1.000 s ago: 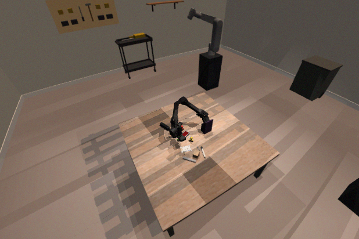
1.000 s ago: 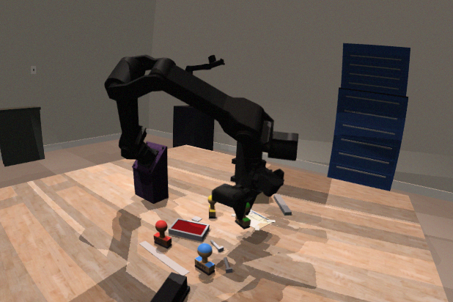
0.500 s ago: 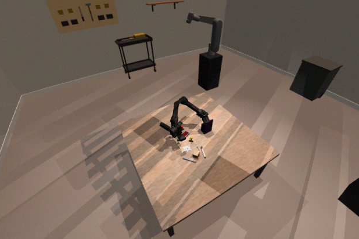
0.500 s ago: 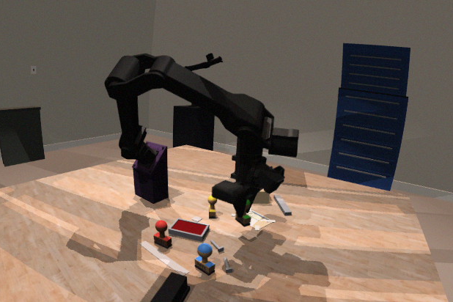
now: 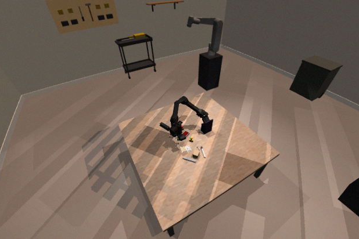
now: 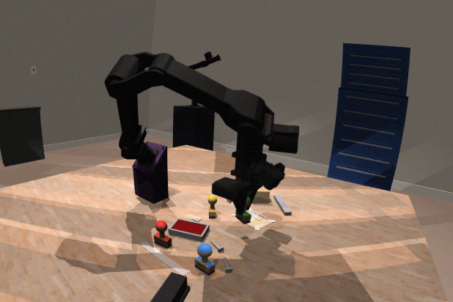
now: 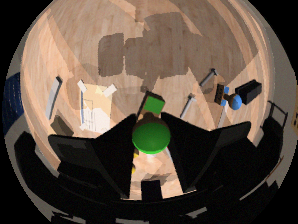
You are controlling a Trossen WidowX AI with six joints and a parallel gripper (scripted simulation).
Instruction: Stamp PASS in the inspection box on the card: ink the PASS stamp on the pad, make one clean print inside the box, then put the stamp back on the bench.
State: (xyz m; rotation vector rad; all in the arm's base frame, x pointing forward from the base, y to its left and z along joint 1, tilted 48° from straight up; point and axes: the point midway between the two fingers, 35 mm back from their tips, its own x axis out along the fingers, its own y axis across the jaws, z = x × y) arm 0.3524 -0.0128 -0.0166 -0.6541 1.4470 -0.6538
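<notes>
Right now the red ink pad is 11 cm behind my gripper tip, 7 cm to the right of it and 7 cm below it. Round my gripper tip: yellow-knobbed stamp: 12 cm behind, 4 cm to the left, 5 cm below; then pale card: 2 cm behind, 10 cm to the left, 8 cm below; then green-knobbed stamp: right at my gripper tip.
</notes>
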